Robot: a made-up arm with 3 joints. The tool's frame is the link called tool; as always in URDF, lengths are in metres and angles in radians. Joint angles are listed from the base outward. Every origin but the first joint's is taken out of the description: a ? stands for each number. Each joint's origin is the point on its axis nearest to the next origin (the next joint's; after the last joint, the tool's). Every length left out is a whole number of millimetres.
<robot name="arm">
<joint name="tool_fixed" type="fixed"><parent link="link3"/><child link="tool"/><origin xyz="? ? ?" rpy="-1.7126 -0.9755 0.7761"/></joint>
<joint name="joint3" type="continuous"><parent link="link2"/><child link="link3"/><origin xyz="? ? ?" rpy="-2.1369 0.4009 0.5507"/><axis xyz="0 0 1"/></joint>
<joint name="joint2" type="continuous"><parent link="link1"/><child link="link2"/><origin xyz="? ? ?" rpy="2.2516 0.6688 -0.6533"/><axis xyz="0 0 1"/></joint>
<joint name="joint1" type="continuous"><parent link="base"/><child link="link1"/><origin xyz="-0.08 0.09 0.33" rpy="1.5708 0 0"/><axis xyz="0 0 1"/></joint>
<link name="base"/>
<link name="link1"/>
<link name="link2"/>
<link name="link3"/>
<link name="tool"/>
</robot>
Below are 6 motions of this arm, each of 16 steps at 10 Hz.
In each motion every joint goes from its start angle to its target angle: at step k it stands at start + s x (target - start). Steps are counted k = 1, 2, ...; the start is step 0. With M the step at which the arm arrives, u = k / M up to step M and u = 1 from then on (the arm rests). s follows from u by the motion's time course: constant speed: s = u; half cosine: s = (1 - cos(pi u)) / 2; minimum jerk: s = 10 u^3 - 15 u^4 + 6 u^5.
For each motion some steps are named. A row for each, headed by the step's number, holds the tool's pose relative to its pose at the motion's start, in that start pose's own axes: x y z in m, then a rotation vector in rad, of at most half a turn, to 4 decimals.
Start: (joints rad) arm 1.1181 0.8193 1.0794
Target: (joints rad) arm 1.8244 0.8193 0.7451
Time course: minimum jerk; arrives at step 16
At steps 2, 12, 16:
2: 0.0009 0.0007 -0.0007 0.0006 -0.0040 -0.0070
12: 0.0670 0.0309 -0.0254 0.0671 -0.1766 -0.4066
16: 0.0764 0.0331 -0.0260 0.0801 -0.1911 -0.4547

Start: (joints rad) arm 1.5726 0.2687 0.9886
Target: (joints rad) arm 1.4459 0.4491 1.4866
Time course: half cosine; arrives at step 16
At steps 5, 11, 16:
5: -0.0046 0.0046 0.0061 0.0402 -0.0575 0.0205
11: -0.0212 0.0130 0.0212 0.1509 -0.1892 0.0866
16: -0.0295 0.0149 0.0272 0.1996 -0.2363 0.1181

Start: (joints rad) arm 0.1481 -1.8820 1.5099
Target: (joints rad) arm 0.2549 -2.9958 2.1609
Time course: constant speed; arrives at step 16
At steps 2, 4, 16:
2: 0.0380 -0.0112 0.0365 0.1543 -0.0219 -0.1218
4: 0.0753 -0.0314 0.0701 0.3014 -0.0498 -0.2502
16: 0.2143 -0.2857 0.1723 0.9852 -0.3419 -1.1524

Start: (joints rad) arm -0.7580 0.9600 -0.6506
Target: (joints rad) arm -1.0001 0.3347 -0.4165
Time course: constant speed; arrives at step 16
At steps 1, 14, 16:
1: -0.0031 -0.0059 0.0014 0.0244 -0.0103 0.0307
14: -0.0267 -0.0992 0.0222 0.3559 -0.0590 0.4220
16: -0.0266 -0.1155 0.0257 0.4090 -0.0520 0.4791

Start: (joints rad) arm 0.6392 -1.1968 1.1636
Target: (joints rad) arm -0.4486 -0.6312 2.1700
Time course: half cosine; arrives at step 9
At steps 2, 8, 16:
2: -0.0096 0.0278 -0.0181 -0.0631 -0.1211 -0.0105
8: -0.0528 0.1231 -0.2568 -0.5615 -0.6888 0.2928
16: -0.0535 0.1217 -0.2665 -0.5788 -0.6947 0.3107

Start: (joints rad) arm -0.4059 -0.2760 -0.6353
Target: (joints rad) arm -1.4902 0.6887 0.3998
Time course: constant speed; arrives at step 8
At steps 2, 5, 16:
2: 0.0079 0.0139 0.0099 -0.1712 0.0052 -0.1800
5: 0.0147 0.0277 -0.0078 -0.5103 -0.0907 -0.2917
16: -0.0064 0.0182 -0.0505 -0.8704 -0.2234 -0.1524

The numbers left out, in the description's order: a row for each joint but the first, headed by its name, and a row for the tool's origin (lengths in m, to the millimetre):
tool: 0.123 0.069 0
joint3: 0.008 -0.189 0
joint2: -0.135 -0.166 0

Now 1 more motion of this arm.
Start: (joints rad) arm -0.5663 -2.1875 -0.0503
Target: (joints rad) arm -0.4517 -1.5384 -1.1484
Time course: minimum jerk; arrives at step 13
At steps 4, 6, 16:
4: -0.0019 0.0027 -0.0428 -0.2523 0.0744 -0.0154
6: -0.0061 -0.0111 -0.1006 -0.6162 0.1905 -0.0657
16: -0.0265 -0.0901 -0.1809 -1.3800 0.4891 -0.3052

